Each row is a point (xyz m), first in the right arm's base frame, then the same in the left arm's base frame.
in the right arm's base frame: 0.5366 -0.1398 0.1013
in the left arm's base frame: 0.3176 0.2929 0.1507
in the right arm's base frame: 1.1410 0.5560 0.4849
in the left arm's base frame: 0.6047 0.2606 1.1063
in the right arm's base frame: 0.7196 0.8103 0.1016
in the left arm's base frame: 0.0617 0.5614 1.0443
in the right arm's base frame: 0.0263 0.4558 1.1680
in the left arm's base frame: -0.2344 -0.7060 0.8218
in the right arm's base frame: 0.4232 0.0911 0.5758
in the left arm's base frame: 0.1876 -0.1281 0.4624
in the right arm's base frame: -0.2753 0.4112 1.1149
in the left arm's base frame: -0.4897 -0.7494 0.6525
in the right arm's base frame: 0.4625 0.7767 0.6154
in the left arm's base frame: -0.0732 0.0034 1.0851
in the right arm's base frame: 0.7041 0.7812 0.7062
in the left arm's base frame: 0.1524 -0.0141 1.2093
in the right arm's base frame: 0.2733 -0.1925 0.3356
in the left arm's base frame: 0.1433 -0.0102 0.0820
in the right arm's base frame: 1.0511 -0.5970 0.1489
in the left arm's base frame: 0.9814 0.2844 -0.0373
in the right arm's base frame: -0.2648 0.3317 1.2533
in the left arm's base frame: -0.4245 -0.8941 0.6323
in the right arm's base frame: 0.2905 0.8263 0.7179
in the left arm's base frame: -0.2317 -0.1281 1.0968
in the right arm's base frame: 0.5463 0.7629 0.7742
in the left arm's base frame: 0.0311 -0.1251 1.1562
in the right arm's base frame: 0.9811 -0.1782 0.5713
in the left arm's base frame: 0.7992 -0.0328 0.4369
